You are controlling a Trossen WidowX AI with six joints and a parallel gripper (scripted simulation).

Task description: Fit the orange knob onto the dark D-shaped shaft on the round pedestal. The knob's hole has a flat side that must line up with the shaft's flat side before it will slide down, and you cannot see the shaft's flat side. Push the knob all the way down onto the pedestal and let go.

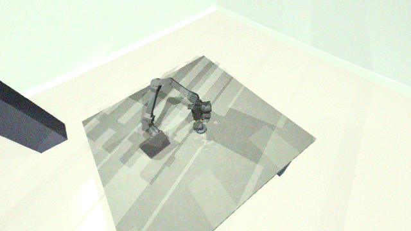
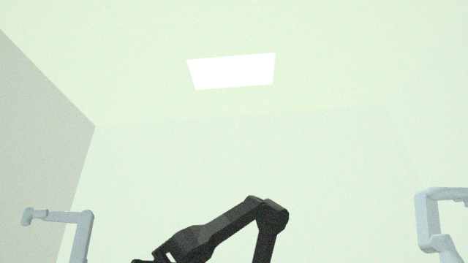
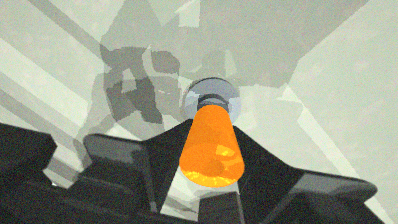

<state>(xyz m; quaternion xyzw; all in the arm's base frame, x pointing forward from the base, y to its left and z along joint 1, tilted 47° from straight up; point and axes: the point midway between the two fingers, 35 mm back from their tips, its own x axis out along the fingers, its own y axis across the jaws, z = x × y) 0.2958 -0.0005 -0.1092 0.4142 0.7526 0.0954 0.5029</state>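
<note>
My gripper tip is now 2 cm below the orange knob. Also, from my gripper tip: round pedestal (4 cm below).
</note>
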